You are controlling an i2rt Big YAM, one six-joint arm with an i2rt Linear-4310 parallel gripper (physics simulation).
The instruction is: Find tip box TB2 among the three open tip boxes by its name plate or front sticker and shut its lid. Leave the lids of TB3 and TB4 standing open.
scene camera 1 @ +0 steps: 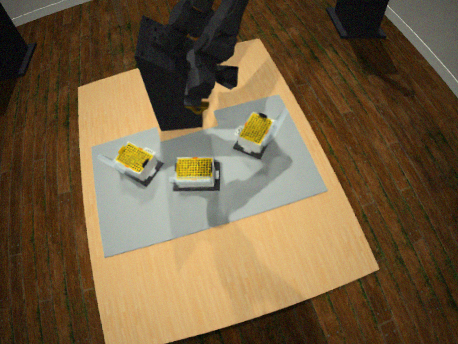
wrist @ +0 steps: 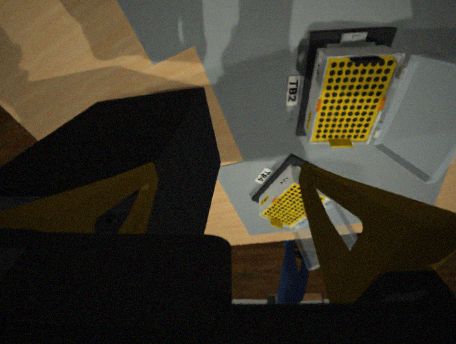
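Where they show: gripper, fingertip midpoint: (scene camera 1: 200, 100) (wrist: 228, 171); arm's base, origin of the base link: (scene camera 1: 166, 43).
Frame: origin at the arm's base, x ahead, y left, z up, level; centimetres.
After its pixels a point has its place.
Tip box TB2 (scene camera 1: 195, 169) @[x 33.5, y 4.9, z -25.8 cm] (wrist: 352, 100) @[x 33.5, y 5.1, z -26.0 cm] is the middle box, with a yellow tip rack. Its name plate (wrist: 292, 91) @[x 26.5, y 5.3, z -31.4 cm] reads TB2. Its clear lid (wrist: 420, 110) @[x 40.0, y 4.4, z -22.8 cm] stands open, away from the arm's base. Tip box TB4 (scene camera 1: 135, 158) @[x 26.5, y -15.7, z -25.9 cm] (wrist: 287, 204) @[x 25.2, y -15.6, z -25.9 cm], the left box in the scene view, has its lid (scene camera 1: 106, 160) @[x 31.4, y -22.8, z -17.3 cm] open. Tip box TB3 (scene camera 1: 256, 131) @[x 21.1, y 26.7, z -25.9 cm], the right box there, has its lid (scene camera 1: 280, 122) @[x 24.5, y 33.8, z -17.4 cm] open; its label is not readable. My gripper (scene camera 1: 197, 106) @[x 19.6, y 9.2, z -8.3 cm] (wrist: 228, 171) @[x 19.6, y 9.2, z -8.3 cm] is open and empty, raised on the base side of TB2; in the wrist view TB2 lies beyond the right finger.
The boxes stand in dark holders on a grey mat (scene camera 1: 135, 220) @[x 46.9, y -17.0, z -31.6 cm] (wrist: 260, 30) @[x 22.2, y 14.2, z -31.6 cm] on the wooden table (scene camera 1: 300, 270) @[x 69.1, y 33.8, z -32.0 cm]. The arm's dark base (scene camera 1: 167, 95) @[x 12.1, y -1.7, z -12.4 cm] stands at the table's back. Dark stands are on the floor at both sides. A blue object (wrist: 292, 275) shows beyond the table edge.
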